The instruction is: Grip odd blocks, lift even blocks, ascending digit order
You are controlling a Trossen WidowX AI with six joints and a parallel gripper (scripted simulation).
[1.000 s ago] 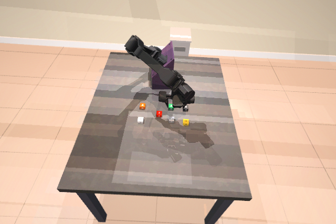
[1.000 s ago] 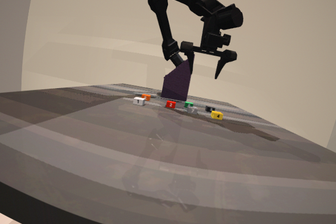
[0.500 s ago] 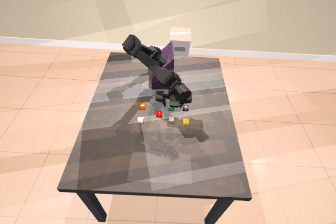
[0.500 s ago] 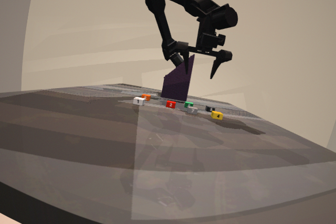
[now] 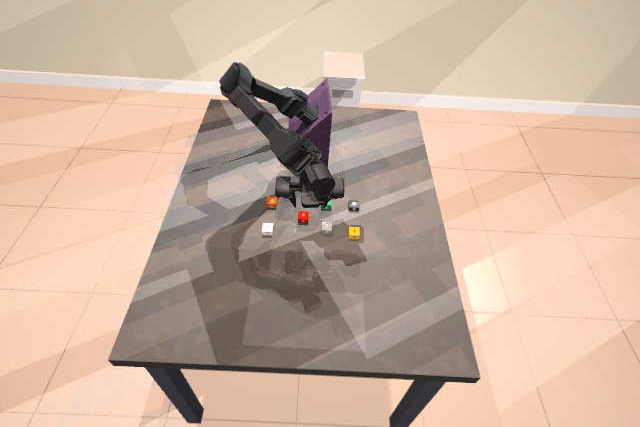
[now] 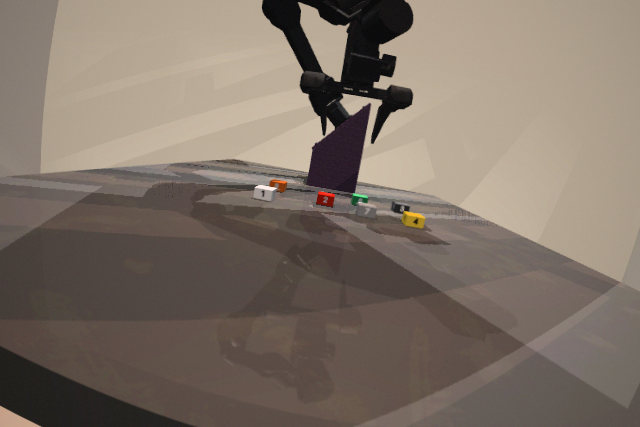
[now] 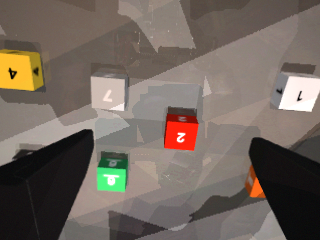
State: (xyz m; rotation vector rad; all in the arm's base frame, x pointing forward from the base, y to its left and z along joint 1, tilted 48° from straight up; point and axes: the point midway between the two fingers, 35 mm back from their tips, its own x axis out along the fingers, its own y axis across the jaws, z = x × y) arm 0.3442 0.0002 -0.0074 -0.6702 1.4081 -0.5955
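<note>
The white block marked 1 is 13 cm to the right of my gripper tip and 12 cm below it. Round my gripper tip: red block marked 2 (5 cm behind, 2 cm to the right, 12 cm below); green block (12 cm behind, 5 cm to the left, 12 cm below); grey block marked 7 (1 cm behind, 6 cm to the left, 12 cm below).
</note>
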